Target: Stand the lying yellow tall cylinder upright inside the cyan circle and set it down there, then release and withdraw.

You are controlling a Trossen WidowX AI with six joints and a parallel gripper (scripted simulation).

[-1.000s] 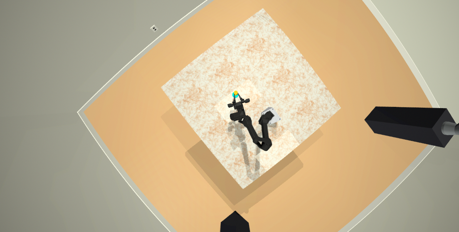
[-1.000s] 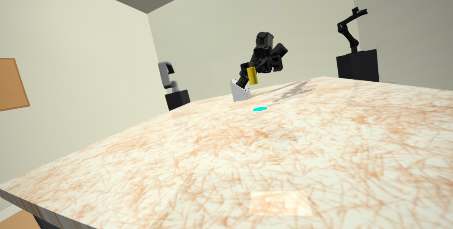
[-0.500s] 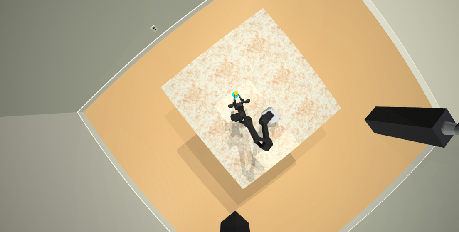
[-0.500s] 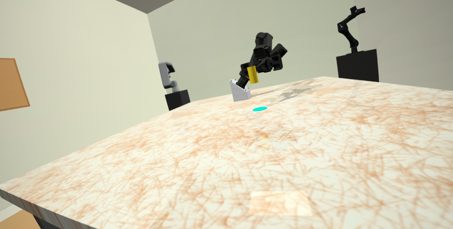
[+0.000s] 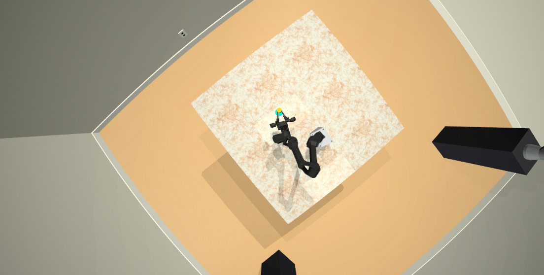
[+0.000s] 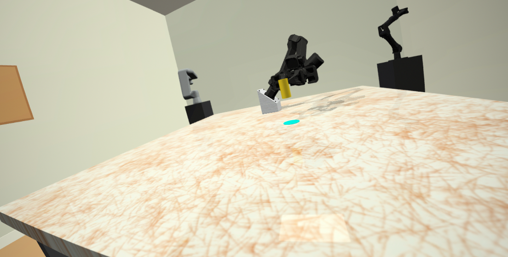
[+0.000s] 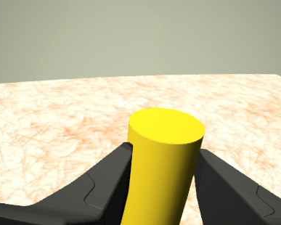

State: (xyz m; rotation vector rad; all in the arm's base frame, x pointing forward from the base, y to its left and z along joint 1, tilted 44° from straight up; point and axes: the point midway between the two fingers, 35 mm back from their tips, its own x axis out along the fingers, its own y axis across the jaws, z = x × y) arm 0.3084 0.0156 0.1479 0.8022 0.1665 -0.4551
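The cyan circle is 15 cm below my gripper tip. From my gripper tip the other things lie so: yellow tall cylinder 2 cm below.
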